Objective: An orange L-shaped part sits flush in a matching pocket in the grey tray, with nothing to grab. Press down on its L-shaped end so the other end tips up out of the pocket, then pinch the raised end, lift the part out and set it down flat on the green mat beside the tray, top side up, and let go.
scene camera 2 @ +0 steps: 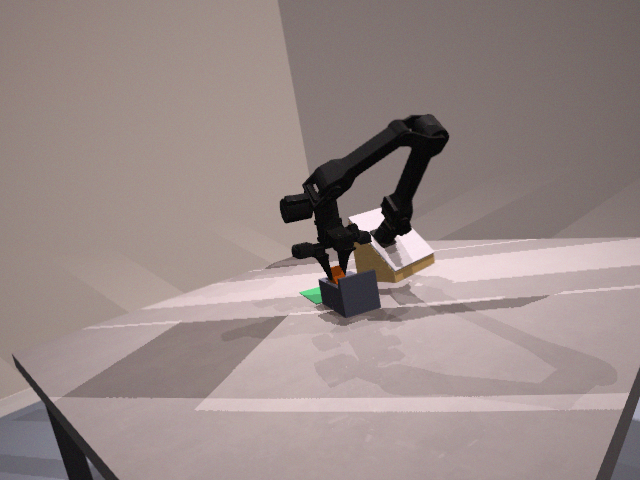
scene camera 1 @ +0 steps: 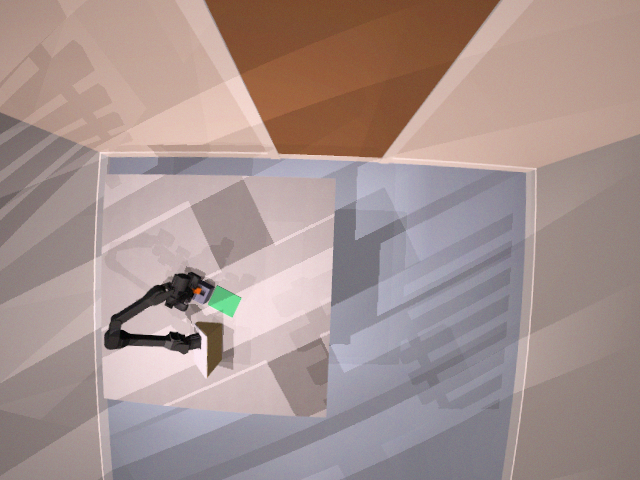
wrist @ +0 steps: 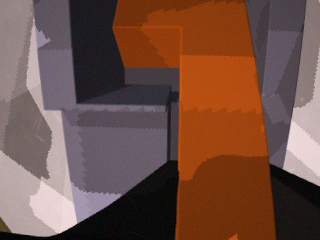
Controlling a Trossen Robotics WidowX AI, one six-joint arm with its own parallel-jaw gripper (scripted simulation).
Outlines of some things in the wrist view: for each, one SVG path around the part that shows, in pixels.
The gripper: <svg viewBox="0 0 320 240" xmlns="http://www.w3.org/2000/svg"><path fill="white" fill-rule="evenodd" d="M269 163L271 164L269 179L271 179L273 208L275 208L276 240L320 240L320 185L312 184L311 181L305 180L303 177L292 175L291 172L277 168ZM177 160L168 160L167 163L164 163L155 172L152 172L152 175L148 176L147 179L141 181L140 184L136 184L135 187L129 189L125 195L113 201L112 204L109 203L108 207L101 209L95 215L88 216L88 219L81 221L81 223L76 223L72 228L65 229L59 235L56 233L56 235L45 237L0 232L0 240L175 239L177 184L179 184Z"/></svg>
An orange L-shaped part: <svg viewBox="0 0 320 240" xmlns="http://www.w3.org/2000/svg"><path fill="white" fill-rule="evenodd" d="M119 0L112 31L113 35L115 35L117 47L120 49L124 67L179 68L179 129L177 129L177 171L179 171L179 184L177 184L176 240L276 240L275 208L273 208L271 179L269 179L271 164L269 164L263 103L261 103L251 27L249 27L245 1Z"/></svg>
